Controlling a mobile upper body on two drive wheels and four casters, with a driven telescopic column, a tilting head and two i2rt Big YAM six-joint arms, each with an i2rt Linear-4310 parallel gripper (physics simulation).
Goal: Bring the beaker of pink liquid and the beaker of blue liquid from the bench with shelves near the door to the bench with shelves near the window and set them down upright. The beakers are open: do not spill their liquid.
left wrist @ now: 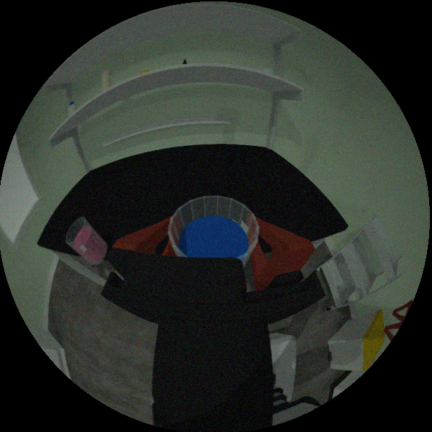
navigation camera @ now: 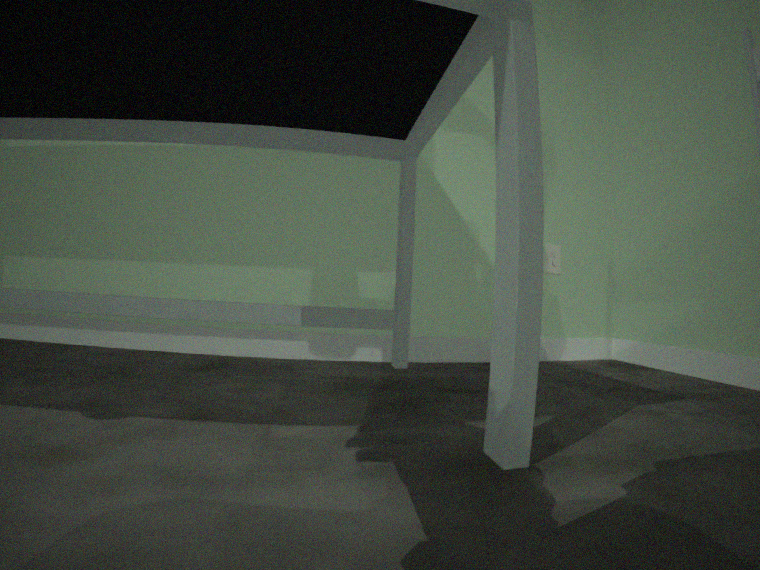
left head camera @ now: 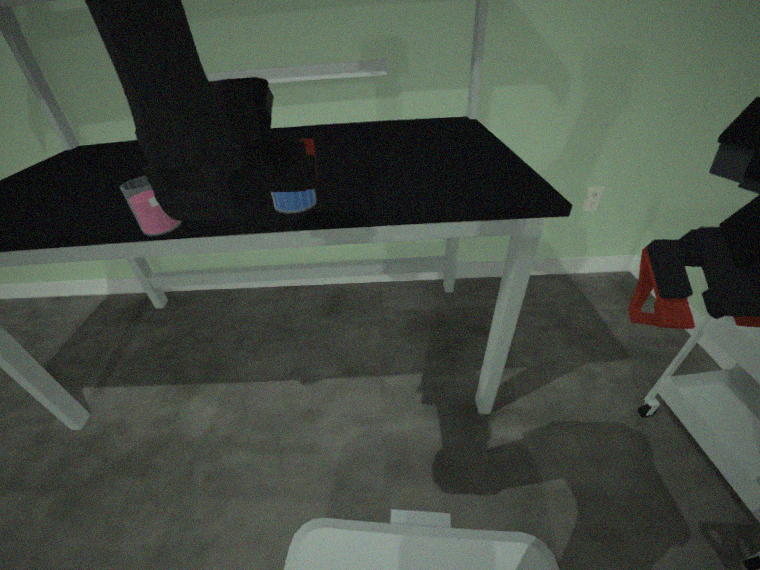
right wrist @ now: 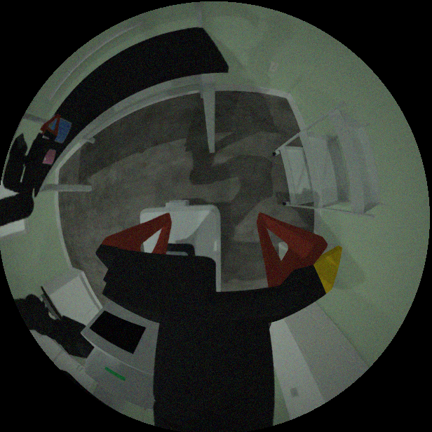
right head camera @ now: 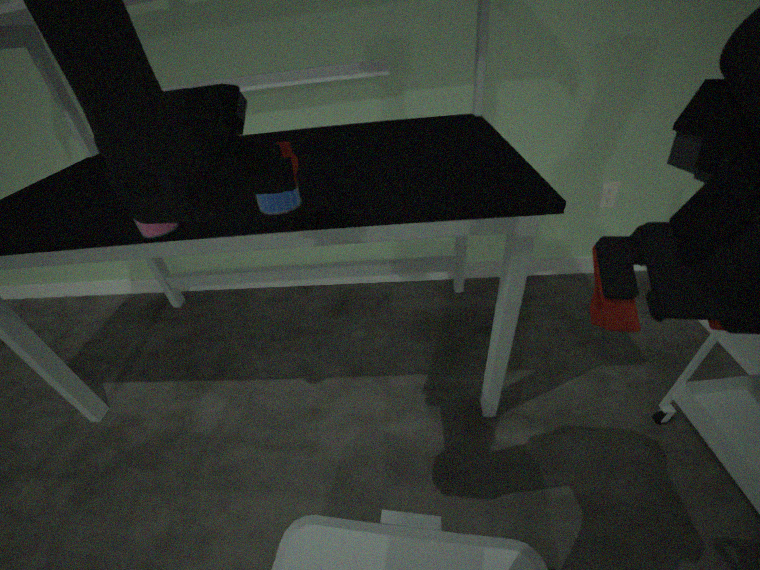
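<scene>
The beaker of blue liquid (left head camera: 294, 201) (right head camera: 278, 203) (left wrist: 213, 239) (right wrist: 63, 131) is between the red fingers of my left gripper (left head camera: 293, 176) (left wrist: 213, 218), which is shut on it. It is upright, over the front part of the black bench top (left head camera: 399, 165) (right head camera: 399, 165) (left wrist: 215, 165); whether its base touches the top I cannot tell. The beaker of pink liquid (left head camera: 150, 215) (right head camera: 157, 229) (left wrist: 90, 245) (right wrist: 49, 157) stands upright on the bench near the front edge, left of the blue one, partly hidden by my left arm in the right head view. My right gripper (left head camera: 705, 315) (right wrist: 213, 217) is open and empty, right of the bench.
Shelves (left wrist: 200, 75) with small items rise behind the bench. A white cart (left head camera: 712, 404) (left wrist: 350, 265) (right wrist: 325, 170) stands at the right. A bench leg (left head camera: 506, 325) (navigation camera: 515, 245) is near the base. A yellow-sided box (left wrist: 374, 340) (right wrist: 330, 270) shows in the wrist views.
</scene>
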